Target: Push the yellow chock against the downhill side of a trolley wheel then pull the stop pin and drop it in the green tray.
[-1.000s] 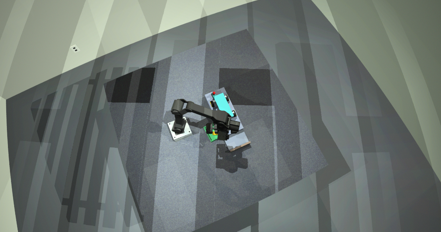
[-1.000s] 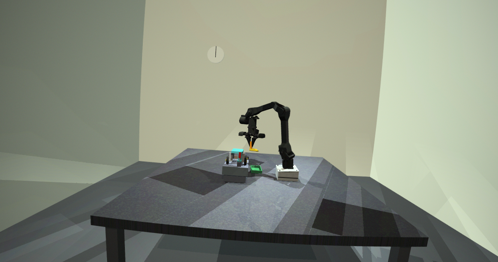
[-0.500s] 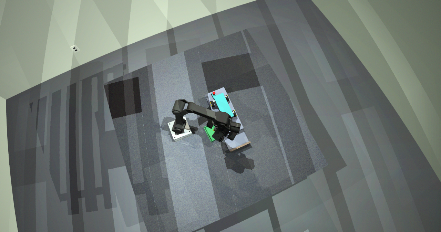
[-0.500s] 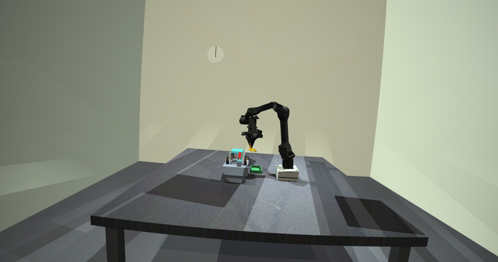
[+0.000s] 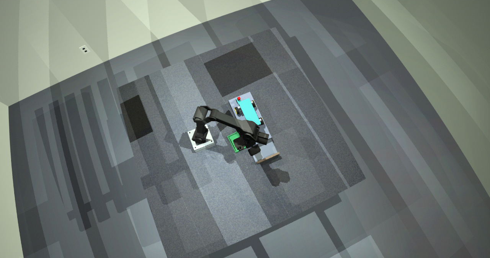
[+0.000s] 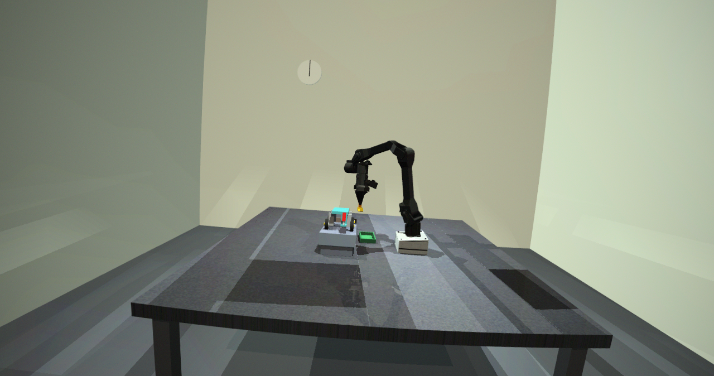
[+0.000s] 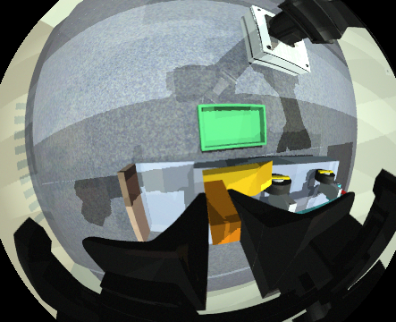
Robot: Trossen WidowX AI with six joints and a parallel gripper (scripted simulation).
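Right now the red-headed stop pin is 29 cm to the left of my gripper tip, 5 cm ahead of it and 2 cm below it. Also, from my gripper tip: wooden lip: 12 cm below, 10 cm to the right, 9 cm ahead; green tray: 16 cm below, 7 cm to the left, 5 cm behind; yellow chock: 2 cm to the left, 1 cm below.
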